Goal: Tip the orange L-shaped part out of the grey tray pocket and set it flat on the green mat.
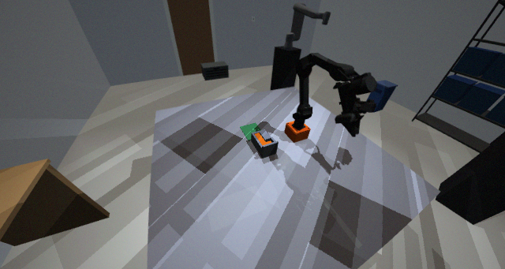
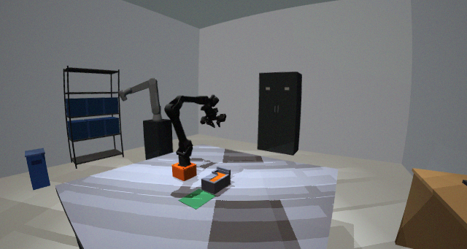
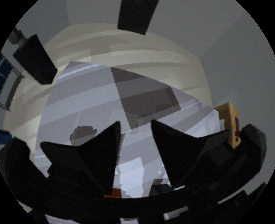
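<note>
My gripper tip is 35 cm to the left of the orange L-shaped part, 22 cm above it and 17 cm short of it. Also, from my gripper tip: green mat 51 cm to the right, 29 cm below, 14 cm ahead.
</note>
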